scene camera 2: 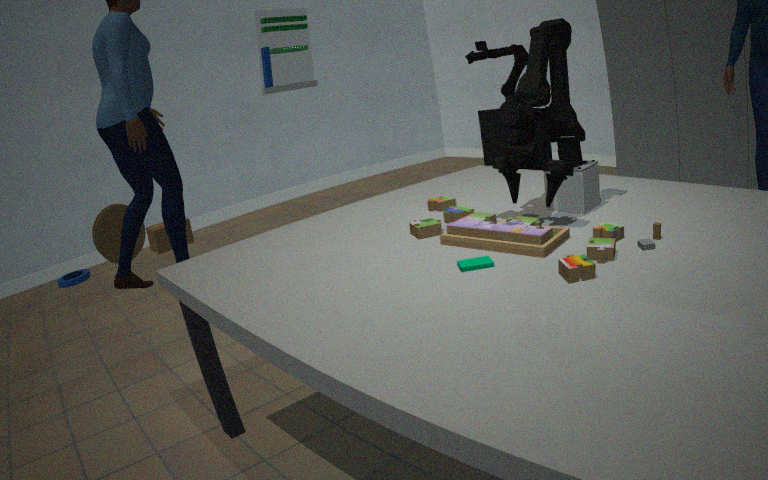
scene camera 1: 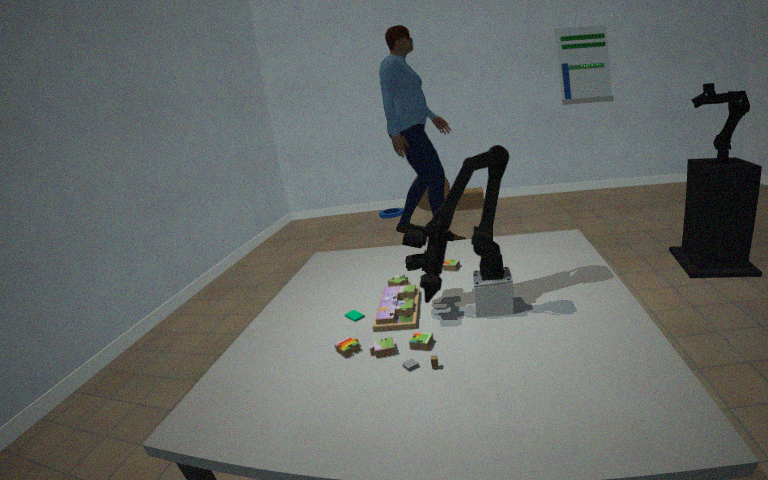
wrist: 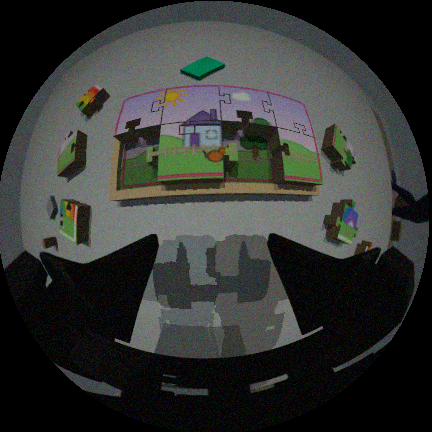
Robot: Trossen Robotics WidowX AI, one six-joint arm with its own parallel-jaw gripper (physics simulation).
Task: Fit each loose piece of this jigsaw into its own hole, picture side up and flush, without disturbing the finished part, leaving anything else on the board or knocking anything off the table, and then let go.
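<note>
The jigsaw board (scene camera 1: 395, 326) (scene camera 2: 492, 243) (wrist: 215, 191) holds a finished part with sun, house and cloud. In the wrist view its near row has a hole at the left corner (wrist: 137, 167) and a hole right of the house (wrist: 255, 167). Loose on the table, picture up, are a green-and-lilac piece (scene camera 1: 384, 346) (scene camera 2: 600, 249) (wrist: 67, 156) and a green piece with a dark green patch (scene camera 1: 398, 280) (scene camera 2: 425, 228) (wrist: 340, 147), on opposite sides of the board. My gripper (scene camera 2: 531, 204) (wrist: 213, 239) is open and empty, above the table on the arm's side of the board.
Rainbow-patterned pieces (scene camera 1: 347, 346) (scene camera 2: 608, 231) (wrist: 344, 222) lie around the board, as does a red-and-green piece (scene camera 1: 451, 264) (scene camera 2: 441, 203). A teal tile (scene camera 1: 354, 315) (scene camera 2: 475, 263) (wrist: 202, 67), grey block (scene camera 1: 410, 365) (scene camera 2: 646, 244) and small brown block (scene camera 1: 434, 362) (scene camera 2: 656, 230) are also on the table.
</note>
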